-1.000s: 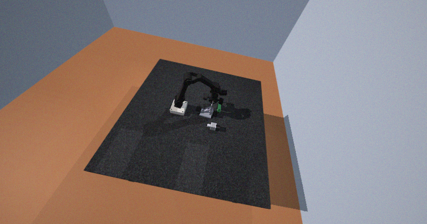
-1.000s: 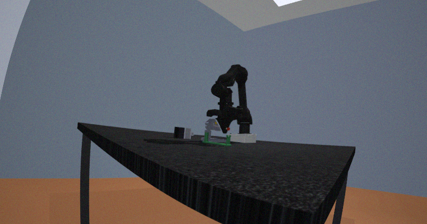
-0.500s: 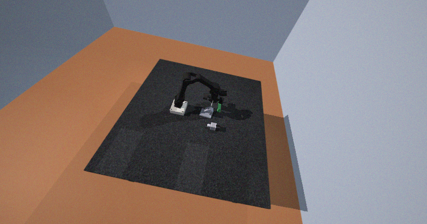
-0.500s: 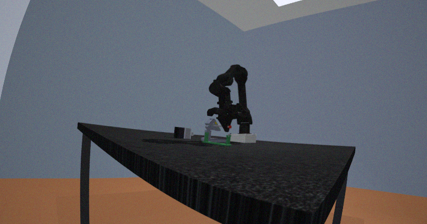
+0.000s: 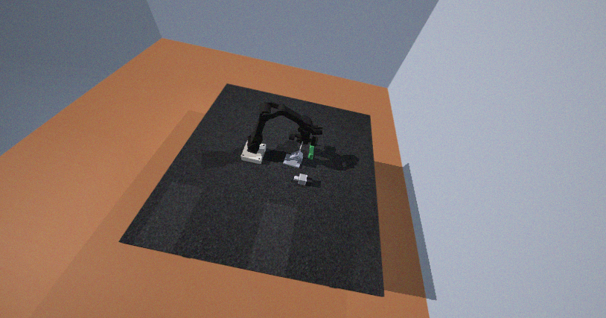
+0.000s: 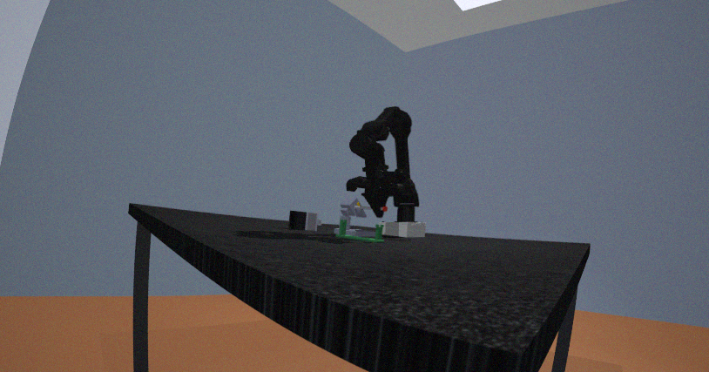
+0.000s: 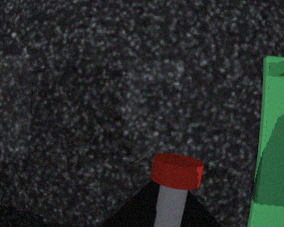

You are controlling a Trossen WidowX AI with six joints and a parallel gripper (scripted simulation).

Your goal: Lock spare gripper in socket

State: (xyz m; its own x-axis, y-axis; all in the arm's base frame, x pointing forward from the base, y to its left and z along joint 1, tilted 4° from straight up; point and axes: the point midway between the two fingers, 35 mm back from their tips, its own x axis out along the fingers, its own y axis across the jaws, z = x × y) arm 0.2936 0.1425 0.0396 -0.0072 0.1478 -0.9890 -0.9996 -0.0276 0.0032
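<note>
The green cradle is 8 cm ahead of my gripper tip, 1 cm to the left of it and 4 cm below it. Round my gripper tip: spare gripper: 7 cm ahead, 25 cm to the right, 3 cm below; grey mount: 1 cm behind, 12 cm to the right, 1 cm below.
</note>
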